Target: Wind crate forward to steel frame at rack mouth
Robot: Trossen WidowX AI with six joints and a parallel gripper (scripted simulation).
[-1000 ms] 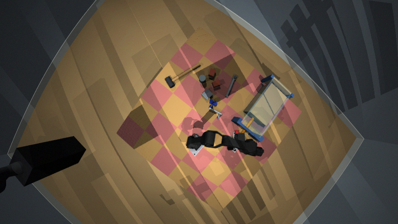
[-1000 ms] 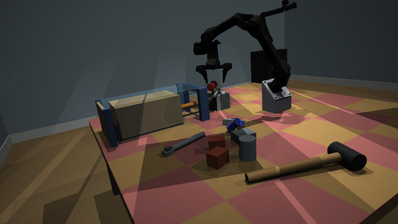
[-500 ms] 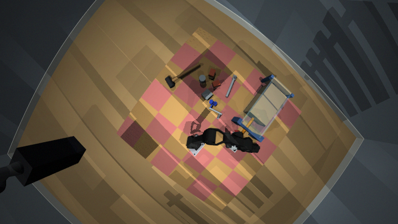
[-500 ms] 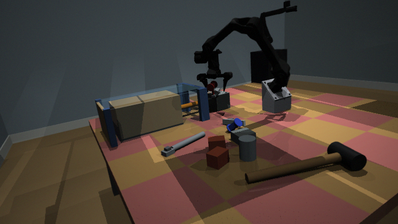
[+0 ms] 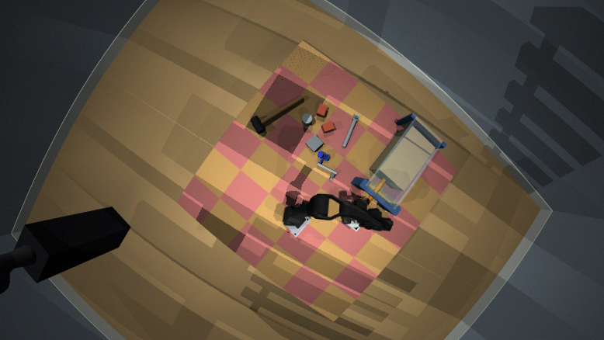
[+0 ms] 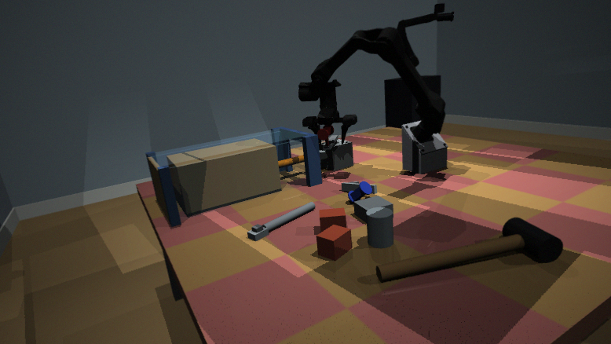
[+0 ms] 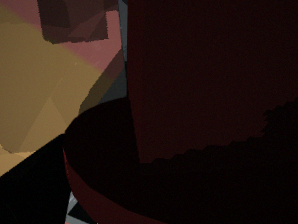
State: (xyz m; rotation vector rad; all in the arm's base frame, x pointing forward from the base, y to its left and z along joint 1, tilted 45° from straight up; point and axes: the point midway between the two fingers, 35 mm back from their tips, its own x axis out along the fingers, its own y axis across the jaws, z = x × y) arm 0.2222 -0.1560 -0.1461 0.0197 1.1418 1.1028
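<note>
Right now the grey crank arm is 20 mm above my gripper tip, 10 mm to the left of it and 10 mm ahead of it. From my gripper tip the other things lie so: grey winch 60 mm below, 50 mm behind, 40 mm to the right; then blue-knobbed winch handle 280 mm to the left, 90 mm ahead, 70 mm below; then red knob 40 mm to the left, 40 mm ahead, 40 mm above.
</note>
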